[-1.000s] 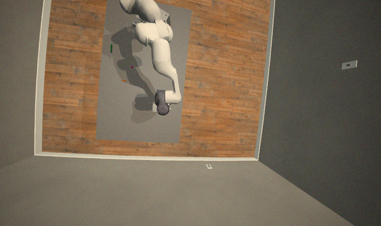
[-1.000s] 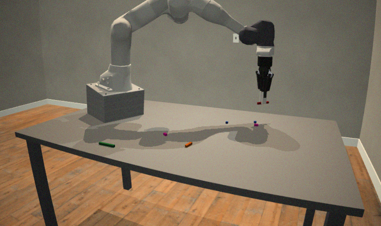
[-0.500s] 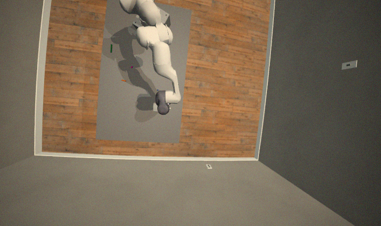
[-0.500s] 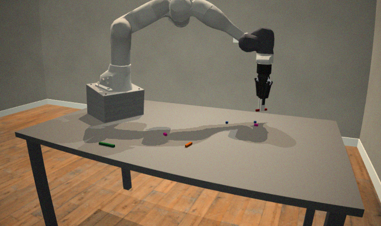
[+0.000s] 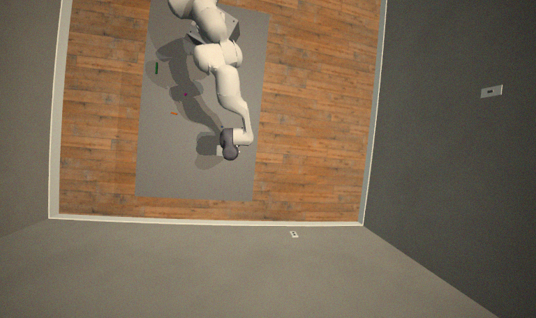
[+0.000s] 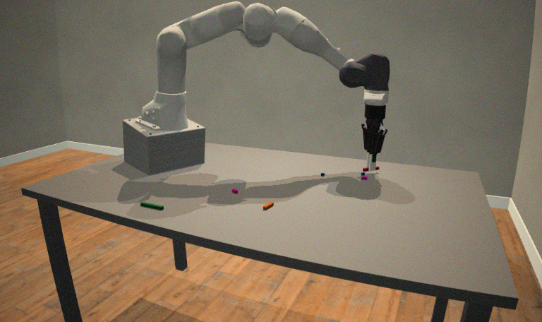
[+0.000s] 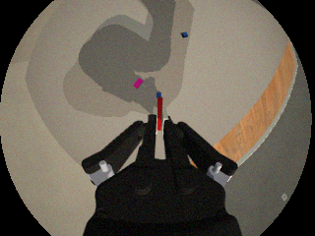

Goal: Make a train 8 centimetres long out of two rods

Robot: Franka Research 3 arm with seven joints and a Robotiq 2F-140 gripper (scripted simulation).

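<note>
Right now the red rod is 30 mm below my hand. From my hand the other things lie so: orange rod (460 mm to the right, 180 mm behind, 40 mm below); green rod (640 mm to the right, 480 mm behind, 40 mm below).
</note>
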